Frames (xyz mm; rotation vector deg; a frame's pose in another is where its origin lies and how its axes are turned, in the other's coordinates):
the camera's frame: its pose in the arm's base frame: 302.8 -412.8 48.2 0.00 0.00 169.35
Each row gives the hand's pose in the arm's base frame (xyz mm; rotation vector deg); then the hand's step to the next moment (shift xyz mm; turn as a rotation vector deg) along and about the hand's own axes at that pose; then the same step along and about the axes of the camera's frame.
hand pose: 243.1 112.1 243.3 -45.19 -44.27 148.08
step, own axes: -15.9 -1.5 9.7 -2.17 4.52 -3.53
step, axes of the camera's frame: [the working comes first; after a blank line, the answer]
step, axes of the arm's base frame: 7.1 -9.8 14.2 3.13 -3.17 -4.21

-8.8 8.4 14.2 -3.67 2.54 -4.21
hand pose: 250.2 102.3 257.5 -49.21 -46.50 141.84
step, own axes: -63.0 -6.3 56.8 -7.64 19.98 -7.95
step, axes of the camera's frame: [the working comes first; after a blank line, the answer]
step, axes of the arm's base frame: 9.9 -50.8 67.5 7.39 -15.98 -14.52

-19.1 48.1 67.5 -10.22 14.33 -14.52
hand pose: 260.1 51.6 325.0 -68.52 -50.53 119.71
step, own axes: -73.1 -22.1 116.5 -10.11 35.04 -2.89
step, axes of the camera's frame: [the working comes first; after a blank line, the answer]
step, axes of the arm's base frame: -67.9 -70.7 98.9 1.73 -28.46 -22.92

53.7 82.1 98.9 -6.96 27.65 -22.92
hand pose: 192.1 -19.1 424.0 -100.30 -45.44 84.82
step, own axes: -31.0 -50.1 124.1 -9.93 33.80 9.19
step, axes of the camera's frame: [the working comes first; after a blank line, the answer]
step, axes of the arm's base frame: -128.1 18.5 46.0 -10.19 -26.12 -23.22

129.3 5.5 46.0 5.19 27.55 -23.22
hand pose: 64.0 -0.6 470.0 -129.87 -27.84 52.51
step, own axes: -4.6 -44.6 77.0 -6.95 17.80 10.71
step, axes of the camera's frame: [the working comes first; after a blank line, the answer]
step, axes of the arm's base frame: -62.8 62.4 -10.2 -10.77 -12.22 -14.65

73.2 -49.7 -10.2 8.32 14.00 -14.65
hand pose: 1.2 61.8 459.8 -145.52 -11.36 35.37
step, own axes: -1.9 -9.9 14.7 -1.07 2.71 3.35
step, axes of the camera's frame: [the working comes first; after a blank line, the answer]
step, axes of the arm's base frame: -8.7 14.6 -5.4 -2.45 -1.09 -3.54

11.2 -12.7 -5.4 2.20 1.53 -3.54
